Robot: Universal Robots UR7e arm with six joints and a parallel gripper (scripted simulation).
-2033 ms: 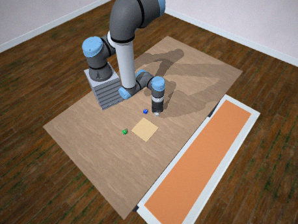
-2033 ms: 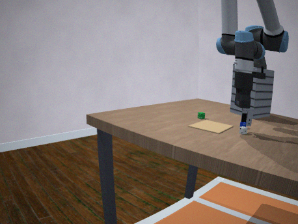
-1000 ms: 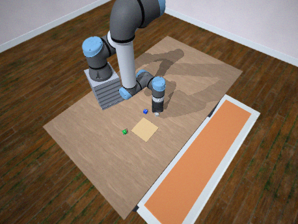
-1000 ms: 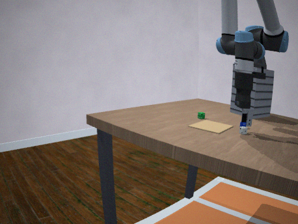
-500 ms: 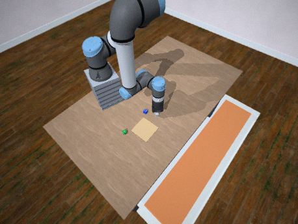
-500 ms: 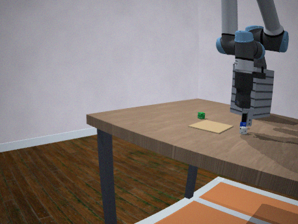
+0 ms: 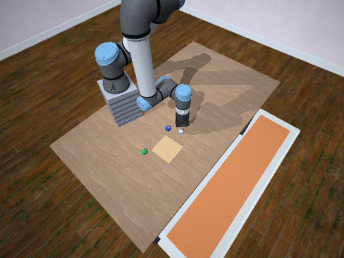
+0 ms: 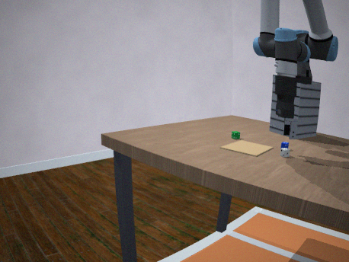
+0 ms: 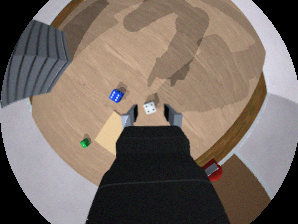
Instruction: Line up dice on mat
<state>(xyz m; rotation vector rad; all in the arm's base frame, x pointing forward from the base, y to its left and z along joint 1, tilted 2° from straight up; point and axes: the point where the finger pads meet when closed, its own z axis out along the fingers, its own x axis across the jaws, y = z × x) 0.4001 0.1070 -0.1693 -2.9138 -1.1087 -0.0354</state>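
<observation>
The green die lies 90 mm behind my hand, 260 mm to the right of it and 70 mm below it. Round my hand: tan mat (10 mm ahead, 150 mm to the right, 80 mm below); then blue die (80 mm behind, 40 mm to the right, 70 mm below); then white die (10 mm to the right, 70 mm below).
</observation>
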